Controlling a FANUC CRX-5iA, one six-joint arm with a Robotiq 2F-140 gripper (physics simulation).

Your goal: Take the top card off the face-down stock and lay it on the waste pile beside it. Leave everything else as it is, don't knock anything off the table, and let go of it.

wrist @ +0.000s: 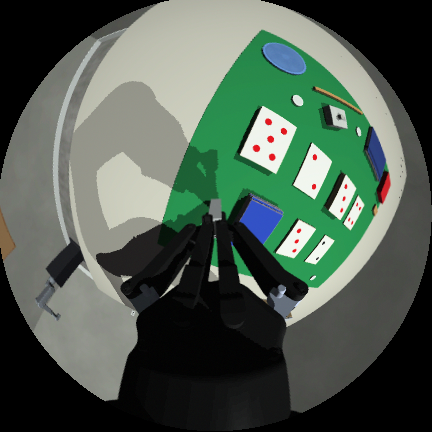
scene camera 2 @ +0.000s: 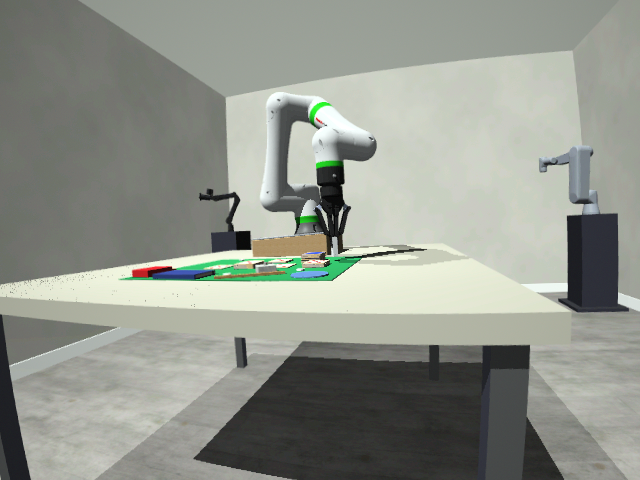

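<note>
The face-down stock (wrist: 261,220) (scene camera 2: 313,255) is a blue-backed stack on the green mat, its cards slightly fanned at one edge in the wrist view. The waste pile (wrist: 268,140) (scene camera 2: 315,263) is a thick face-up stack with a red five-pip card on top, beside the stock. My gripper (wrist: 215,206) (scene camera 2: 334,248) is shut with nothing between its fingertips. In the wrist view the tips are just left of the stock, low by the mat; whether they touch the stock or the mat I cannot tell. The fingers hide the stock's lower left corner.
The green mat (wrist: 230,105) (scene camera 2: 343,268) also bears face-up cards (wrist: 312,170), a blue disc (wrist: 284,58) (scene camera 2: 309,274), a wooden stick (wrist: 337,100), a grey block (wrist: 335,116), a dark blue box (wrist: 375,153) (scene camera 2: 183,274) and a red box (wrist: 384,187) (scene camera 2: 151,271). A wooden panel (scene camera 2: 289,245) stands behind.
</note>
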